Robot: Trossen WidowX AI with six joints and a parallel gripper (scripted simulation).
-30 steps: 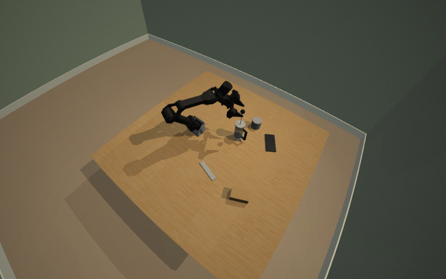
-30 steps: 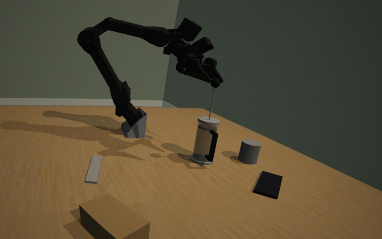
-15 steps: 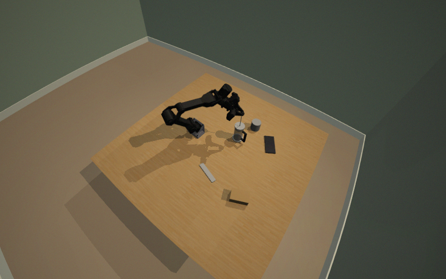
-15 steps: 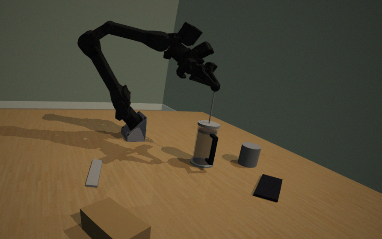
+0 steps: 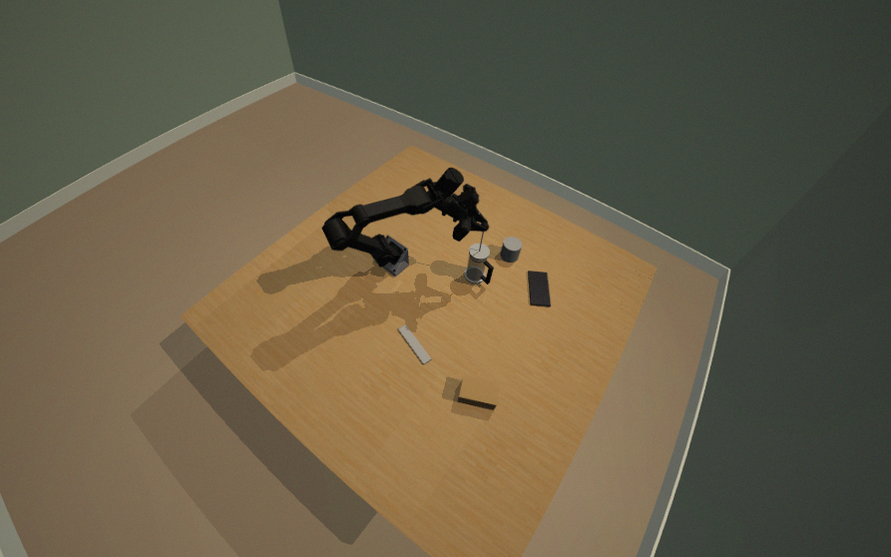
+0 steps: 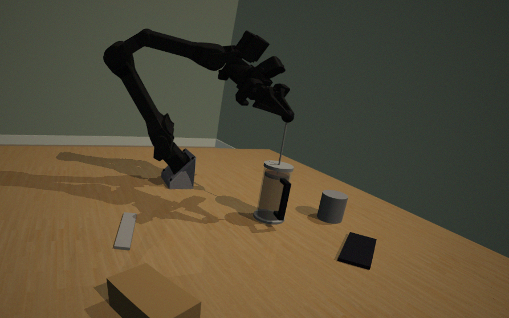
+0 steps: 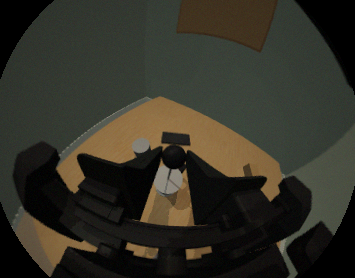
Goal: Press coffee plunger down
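Right now the glass coffee press is 1 cm ahead of my gripper tip, 1 cm to the right of it and 13 cm below it. Also, from my gripper tip: grey bar: 3 cm ahead, 36 cm to the right, 25 cm below; grey cylinder: 3 cm ahead, 17 cm to the left, 22 cm below; brown box: 29 cm ahead, 35 cm to the right, 23 cm below.
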